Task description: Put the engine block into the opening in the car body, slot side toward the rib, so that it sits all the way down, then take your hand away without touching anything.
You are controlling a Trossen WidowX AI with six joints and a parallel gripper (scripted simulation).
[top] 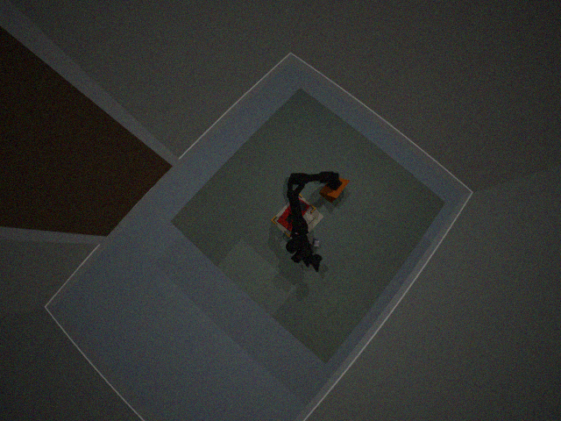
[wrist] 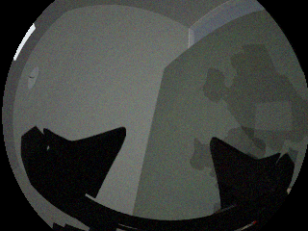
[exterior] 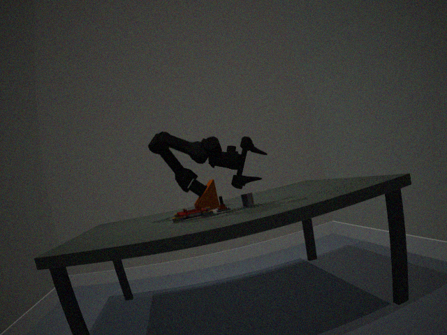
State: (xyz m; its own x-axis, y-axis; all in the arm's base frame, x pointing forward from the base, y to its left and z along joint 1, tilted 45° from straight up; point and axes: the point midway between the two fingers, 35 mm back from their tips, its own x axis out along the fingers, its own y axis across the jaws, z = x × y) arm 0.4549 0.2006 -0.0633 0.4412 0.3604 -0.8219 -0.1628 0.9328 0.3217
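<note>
My gripper tip is now 140 mm past the engine block, 70 mm to the left of it and 110 mm above it.
</note>
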